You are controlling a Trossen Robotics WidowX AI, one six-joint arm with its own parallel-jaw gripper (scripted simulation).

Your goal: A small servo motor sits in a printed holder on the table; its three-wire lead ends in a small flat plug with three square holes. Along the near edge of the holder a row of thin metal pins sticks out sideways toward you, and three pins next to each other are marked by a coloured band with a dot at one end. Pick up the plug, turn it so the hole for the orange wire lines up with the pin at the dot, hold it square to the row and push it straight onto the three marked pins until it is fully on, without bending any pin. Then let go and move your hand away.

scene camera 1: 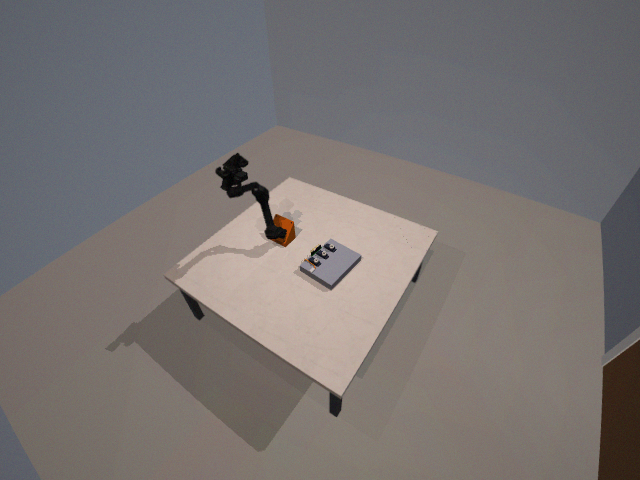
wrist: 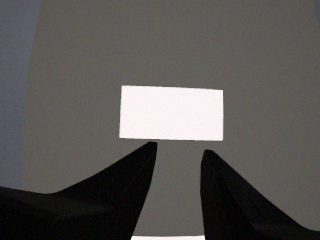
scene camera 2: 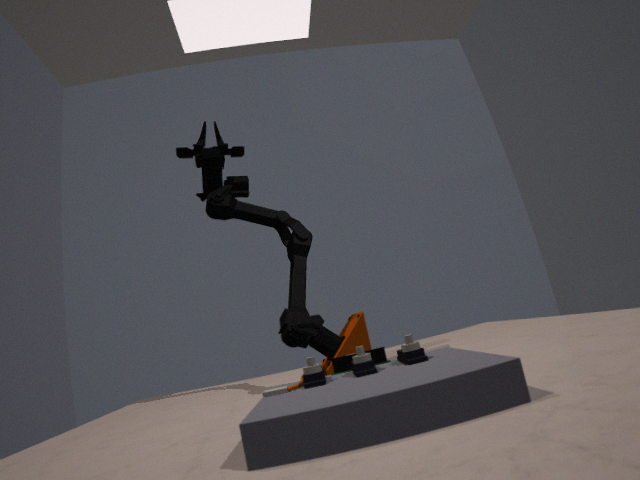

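My gripper visible, wrist view included. Grey printed holder visible too.
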